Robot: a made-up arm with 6 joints.
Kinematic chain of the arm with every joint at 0, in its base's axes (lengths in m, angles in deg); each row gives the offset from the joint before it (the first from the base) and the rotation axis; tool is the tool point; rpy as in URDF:
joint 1: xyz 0 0 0.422 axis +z
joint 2: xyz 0 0 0 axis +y
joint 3: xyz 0.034 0 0.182 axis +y
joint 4: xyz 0.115 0 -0.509 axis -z
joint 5: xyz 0 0 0 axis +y
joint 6: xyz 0.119 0 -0.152 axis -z
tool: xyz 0 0 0 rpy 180 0 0
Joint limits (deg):
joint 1: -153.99..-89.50
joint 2: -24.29..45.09
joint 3: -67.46..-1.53
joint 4: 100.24..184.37
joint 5: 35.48..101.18
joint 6: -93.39..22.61
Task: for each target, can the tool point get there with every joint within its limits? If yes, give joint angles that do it. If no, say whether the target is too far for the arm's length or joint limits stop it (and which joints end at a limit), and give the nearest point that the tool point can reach.
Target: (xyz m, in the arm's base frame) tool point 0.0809 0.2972 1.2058
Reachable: no: joint limits stop it (at a limit: joint 1, joint 2, joint 3, joint 4, joint 5) | nearest point -0.4941 -0.2265 0.9066 | short by 0.833 m
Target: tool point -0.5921 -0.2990 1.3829
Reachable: no: too far | nearest point -0.4850 -0.2449 0.9071 | short by 0.491 m
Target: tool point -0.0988 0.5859 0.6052
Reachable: no: joint limits stop it (at a limit: joint 1, joint 2, joint 3, joint 5) | nearest point -0.0034 0.2536 -0.0555 | short by 0.746 m
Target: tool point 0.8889 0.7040 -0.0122
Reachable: no: too far | nearest point 0.1989 0.1575 -0.0554 | short by 0.881 m
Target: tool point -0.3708 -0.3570 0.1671
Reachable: yes | joints -143.56 -16.76 -14.11 149.79 81.63 -39.09
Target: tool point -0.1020 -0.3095 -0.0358
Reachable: yes | joints -112.85 -5.82 -7.77 143.14 51.12 -77.45
